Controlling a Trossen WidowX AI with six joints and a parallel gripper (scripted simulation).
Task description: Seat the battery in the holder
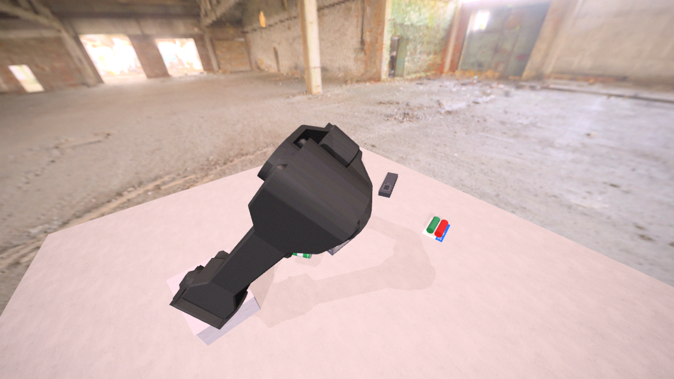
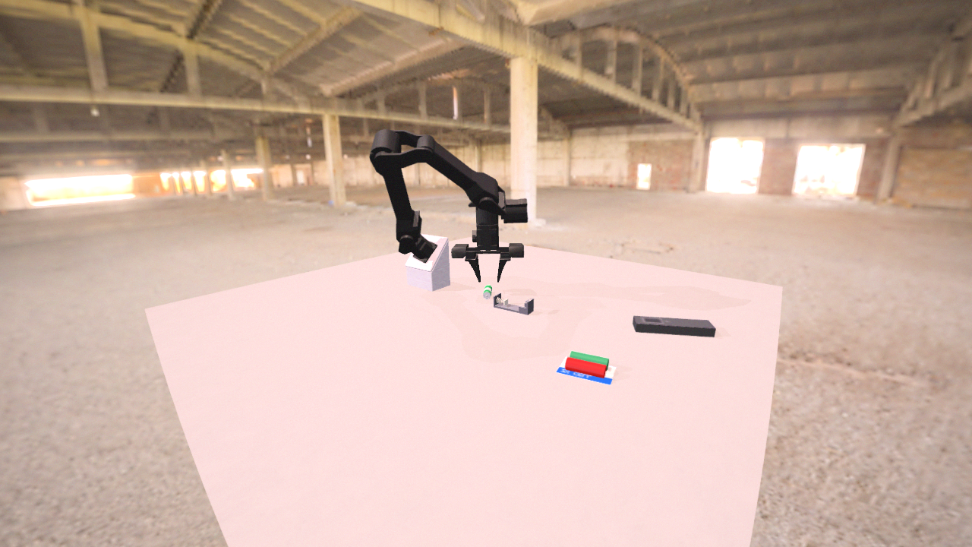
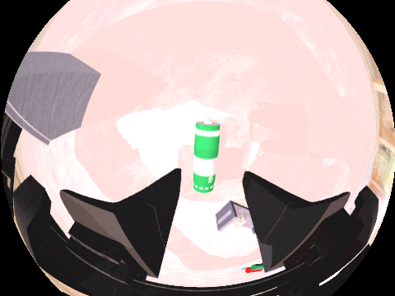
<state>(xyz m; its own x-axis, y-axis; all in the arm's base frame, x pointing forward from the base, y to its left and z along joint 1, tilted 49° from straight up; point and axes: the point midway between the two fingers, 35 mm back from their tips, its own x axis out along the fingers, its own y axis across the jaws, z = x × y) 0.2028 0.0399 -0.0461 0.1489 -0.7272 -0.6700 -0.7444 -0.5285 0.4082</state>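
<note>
My gripper tip is 30 mm above the battery. Also, from my gripper tip: flat black box: 440 mm ahead, 110 mm to the left, 20 mm below; white card: 390 mm ahead, 150 mm to the right, 30 mm below.
</note>
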